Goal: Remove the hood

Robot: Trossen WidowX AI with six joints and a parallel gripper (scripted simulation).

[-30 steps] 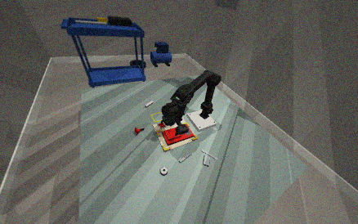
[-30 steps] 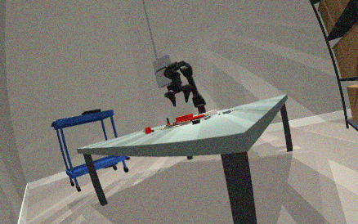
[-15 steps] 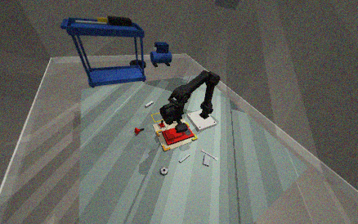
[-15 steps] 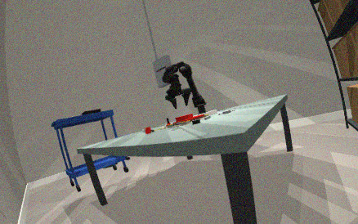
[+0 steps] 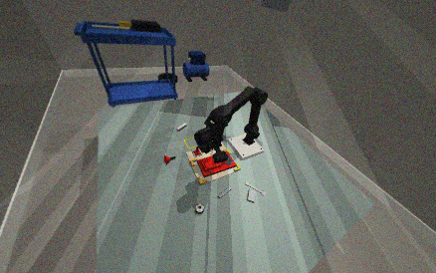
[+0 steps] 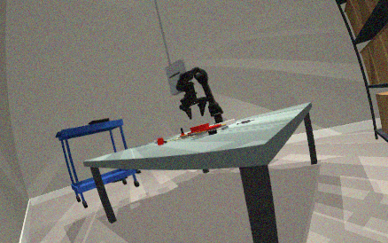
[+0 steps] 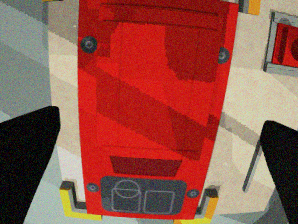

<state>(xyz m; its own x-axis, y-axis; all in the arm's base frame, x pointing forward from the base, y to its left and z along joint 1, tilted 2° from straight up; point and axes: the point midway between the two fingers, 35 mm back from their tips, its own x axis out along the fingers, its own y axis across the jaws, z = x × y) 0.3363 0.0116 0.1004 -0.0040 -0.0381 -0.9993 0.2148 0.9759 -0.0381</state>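
My gripper tip is 60 mm above the flat red hood.
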